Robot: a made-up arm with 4 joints.
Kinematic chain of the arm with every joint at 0, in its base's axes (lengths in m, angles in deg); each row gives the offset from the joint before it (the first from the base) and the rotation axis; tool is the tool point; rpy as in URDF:
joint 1: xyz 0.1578 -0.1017 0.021 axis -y
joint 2: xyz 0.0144 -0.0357 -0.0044 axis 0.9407 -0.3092 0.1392
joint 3: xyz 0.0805 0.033 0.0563 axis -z
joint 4: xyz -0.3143 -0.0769 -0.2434 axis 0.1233 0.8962 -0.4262
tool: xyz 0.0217 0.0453 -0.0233 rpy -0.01 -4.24 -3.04
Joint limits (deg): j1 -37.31..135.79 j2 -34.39..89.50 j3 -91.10..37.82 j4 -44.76..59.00
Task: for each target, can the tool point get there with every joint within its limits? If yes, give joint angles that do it. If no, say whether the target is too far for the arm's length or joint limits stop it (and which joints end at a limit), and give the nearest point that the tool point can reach.
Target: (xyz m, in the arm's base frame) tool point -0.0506 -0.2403 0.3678
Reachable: no: joint limits stop it (at a limit: joint 1, joint 3) | nearest point 0.2020 -0.1618 0.3788 | short by 0.265 m
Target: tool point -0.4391 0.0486 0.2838
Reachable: no: too far | nearest point -0.1596 -0.1343 -0.0071 | short by 0.443 m
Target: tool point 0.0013 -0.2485 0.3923
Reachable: no: joint limits stop it (at a limit: joint 1, joint 3) | nearest point 0.2106 -0.1919 0.3746 | short by 0.218 m
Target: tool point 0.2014 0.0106 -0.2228
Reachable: yes | joints 39.50 60.10 -10.99 -27.94
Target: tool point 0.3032 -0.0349 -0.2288
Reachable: yes | joints 71.72 -10.08 25.08 -29.25
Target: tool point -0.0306 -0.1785 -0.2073
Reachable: yes | joints -0.12 3.04 -9.53 37.34
